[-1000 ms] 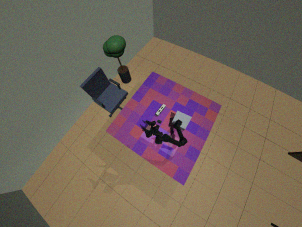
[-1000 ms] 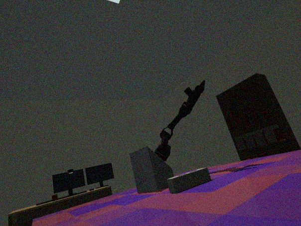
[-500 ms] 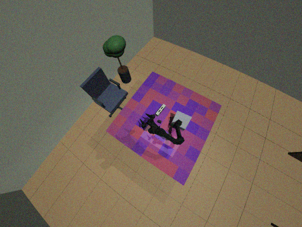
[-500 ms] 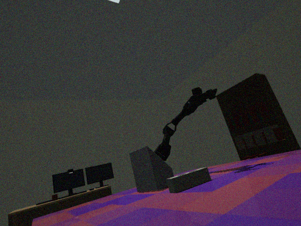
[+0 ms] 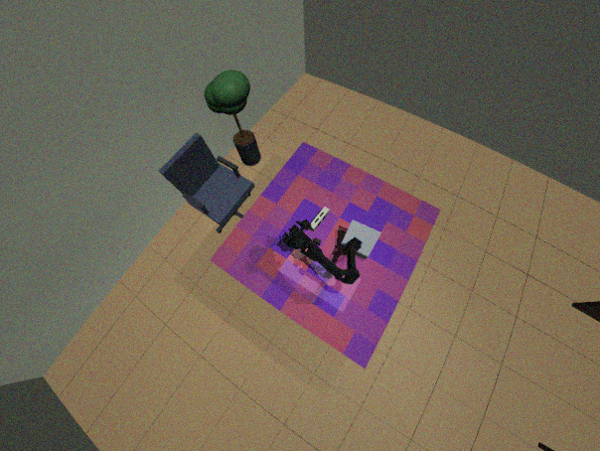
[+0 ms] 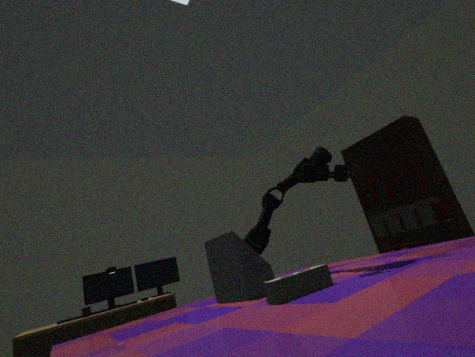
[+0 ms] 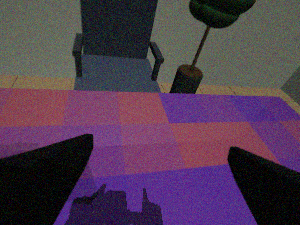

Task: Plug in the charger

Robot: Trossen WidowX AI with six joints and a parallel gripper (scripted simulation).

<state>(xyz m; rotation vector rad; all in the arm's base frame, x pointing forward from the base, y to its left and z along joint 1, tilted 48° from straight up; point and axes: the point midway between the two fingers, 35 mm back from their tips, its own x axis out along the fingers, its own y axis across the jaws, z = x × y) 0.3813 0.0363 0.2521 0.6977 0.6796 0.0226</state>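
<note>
My gripper tip is 13 cm past the dark two-prong charger, 9 cm to the left of it and 29 cm above it.
</note>
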